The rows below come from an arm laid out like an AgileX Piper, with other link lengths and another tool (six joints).
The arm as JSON. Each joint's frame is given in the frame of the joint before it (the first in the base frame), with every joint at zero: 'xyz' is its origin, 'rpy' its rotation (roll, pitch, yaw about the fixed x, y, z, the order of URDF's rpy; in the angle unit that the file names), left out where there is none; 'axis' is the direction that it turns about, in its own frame. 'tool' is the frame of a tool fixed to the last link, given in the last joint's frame.
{
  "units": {
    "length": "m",
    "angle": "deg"
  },
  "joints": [
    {
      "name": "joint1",
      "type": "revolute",
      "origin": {
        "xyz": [
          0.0,
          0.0,
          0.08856
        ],
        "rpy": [
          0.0,
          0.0,
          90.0
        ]
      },
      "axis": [
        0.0,
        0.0,
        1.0
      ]
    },
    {
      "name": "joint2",
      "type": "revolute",
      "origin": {
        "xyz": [
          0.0,
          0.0,
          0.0
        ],
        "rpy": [
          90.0,
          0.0,
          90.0
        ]
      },
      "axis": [
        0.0,
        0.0,
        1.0
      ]
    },
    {
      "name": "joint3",
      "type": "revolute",
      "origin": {
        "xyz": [
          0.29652,
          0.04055,
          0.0
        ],
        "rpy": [
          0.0,
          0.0,
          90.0
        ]
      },
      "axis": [
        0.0,
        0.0,
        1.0
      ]
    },
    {
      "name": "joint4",
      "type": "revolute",
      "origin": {
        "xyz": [
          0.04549,
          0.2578,
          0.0
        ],
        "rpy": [
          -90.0,
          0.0,
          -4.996
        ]
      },
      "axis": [
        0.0,
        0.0,
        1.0
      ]
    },
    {
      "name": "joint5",
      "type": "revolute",
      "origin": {
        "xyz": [
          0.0,
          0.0,
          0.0
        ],
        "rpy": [
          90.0,
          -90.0,
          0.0
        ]
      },
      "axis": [
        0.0,
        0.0,
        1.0
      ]
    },
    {
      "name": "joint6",
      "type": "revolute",
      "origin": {
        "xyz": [
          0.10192,
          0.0,
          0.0
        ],
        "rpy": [
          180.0,
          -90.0,
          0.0
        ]
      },
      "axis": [
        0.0,
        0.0,
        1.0
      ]
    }
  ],
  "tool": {
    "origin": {
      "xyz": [
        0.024,
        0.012,
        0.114
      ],
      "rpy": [
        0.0,
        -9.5,
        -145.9
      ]
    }
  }
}
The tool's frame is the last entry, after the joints.
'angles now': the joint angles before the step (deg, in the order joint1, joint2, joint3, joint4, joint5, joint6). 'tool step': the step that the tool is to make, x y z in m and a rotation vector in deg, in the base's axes. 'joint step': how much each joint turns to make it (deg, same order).
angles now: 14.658 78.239 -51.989 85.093 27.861 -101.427
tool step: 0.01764 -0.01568 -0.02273 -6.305 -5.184 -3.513
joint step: 0.000 1.545 2.748 11.554 -6.128 -18.647
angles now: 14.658 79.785 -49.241 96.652 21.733 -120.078
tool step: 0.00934 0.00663 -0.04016 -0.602 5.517 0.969
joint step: 0.001 5.945 0.001 0.978 1.286 -0.785
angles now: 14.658 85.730 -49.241 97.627 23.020 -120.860
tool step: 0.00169 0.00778 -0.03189 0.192 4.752 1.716
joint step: 0.001 4.795 0.000 0.085 2.210 0.122
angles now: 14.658 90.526 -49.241 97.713 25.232 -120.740
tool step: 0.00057 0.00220 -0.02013 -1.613 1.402 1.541
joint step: 0.000 2.743 -0.001 -0.004 0.611 -2.097
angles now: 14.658 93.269 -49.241 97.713 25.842 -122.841
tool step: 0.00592 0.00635 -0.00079 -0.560 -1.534 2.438
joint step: 0.001 1.979 -1.932 0.138 1.482 -2.679
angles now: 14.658 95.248 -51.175 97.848 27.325 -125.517
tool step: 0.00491 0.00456 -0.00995 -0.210 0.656 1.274
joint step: 0.001 2.608 -1.343 -0.007 1.026 -0.944
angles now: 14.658 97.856 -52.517 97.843 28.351 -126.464
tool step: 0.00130 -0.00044 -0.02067 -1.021 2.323 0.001
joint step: 0.000 2.618 0.012 -0.002 -0.246 -0.338
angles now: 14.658 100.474 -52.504 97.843 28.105 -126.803
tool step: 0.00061 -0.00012 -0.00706 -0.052 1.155 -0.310
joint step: -0.001 0.953 -0.041 -0.003 -0.088 0.443
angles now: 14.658 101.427 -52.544 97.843 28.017 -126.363
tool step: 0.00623 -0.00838 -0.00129 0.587 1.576 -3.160
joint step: -0.750 0.000 -0.001 -0.001 -1.252 2.660
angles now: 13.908 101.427 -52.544 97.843 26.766 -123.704
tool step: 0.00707 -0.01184 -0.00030 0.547 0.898 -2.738
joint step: -1.505 0.000 0.002 0.005 -0.476 1.544
